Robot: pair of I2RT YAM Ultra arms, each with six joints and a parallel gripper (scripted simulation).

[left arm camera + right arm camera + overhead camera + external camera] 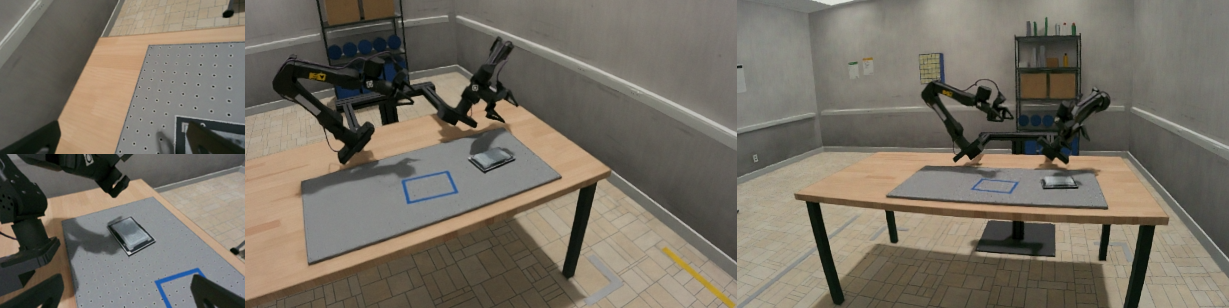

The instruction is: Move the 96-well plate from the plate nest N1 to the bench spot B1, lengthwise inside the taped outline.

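Right now my left hand is 180 mm above the clear 96-well plate, 90 mm to the left of it and 10 mm short of it. From my left hand the other things lie so: dark plate nest N1 (190 mm below, 90 mm to the right, 10 mm ahead).
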